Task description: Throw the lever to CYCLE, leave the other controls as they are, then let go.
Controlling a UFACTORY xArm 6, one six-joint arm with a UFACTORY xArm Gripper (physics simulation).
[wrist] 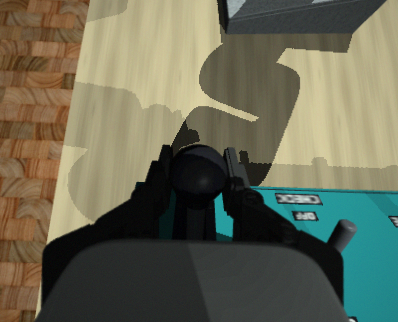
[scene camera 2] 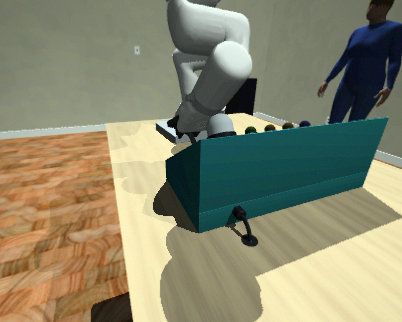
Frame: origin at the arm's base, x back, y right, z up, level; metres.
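Seen in the pictures: gripper, fingertip midpoint: [wrist: 197,160] [scene camera 2: 186,133].
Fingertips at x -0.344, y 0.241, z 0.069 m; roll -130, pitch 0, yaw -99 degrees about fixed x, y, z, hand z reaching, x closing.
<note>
Pixels of each thing's middle, then the offset from my fingertips to it. "*": a spot on its surface instead.
- grey toggle switch at the middle of its body: [wrist: 336,243] dx -0.082, dy -0.108, dz -0.009 m
- labels CHECK at the middle of its body: [wrist: 298,198] dx -0.049, dy -0.114, dz -0.057 m
- OFF at the middle of its body: [wrist: 305,215] dx -0.067, dy -0.111, dz -0.048 m
- black cable at a spot on its surface: [scene camera 2: 247,227] * dx -0.304, dy +0.036, dz -0.099 m
The lever's round black knob [wrist: 199,177] stands between the fingertips in the wrist view, with its dark shaft running down toward the teal console [scene camera 2: 280,175] [wrist: 372,270]. My gripper [scene camera 2: 176,126] [wrist: 197,160] is shut on the knob, one finger on each side. In the scene view it is at the console's far left end, where the fingers and knob are hard to tell apart. A CYCLE label does not show in either view. A grey toggle switch [wrist: 345,231] stands right of the gripper, near labels CHECK [wrist: 299,199] and OFF [wrist: 305,216].
Several round coloured tops, including a green one [scene camera 2: 250,130] and a blue one [scene camera 2: 305,123], show above the console's back edge. A black cable [scene camera 2: 247,227] leaves its rear. A grey block [scene camera 2: 167,131] [wrist: 300,19] lies beyond the console. A person [scene camera 2: 370,60] stands at right.
</note>
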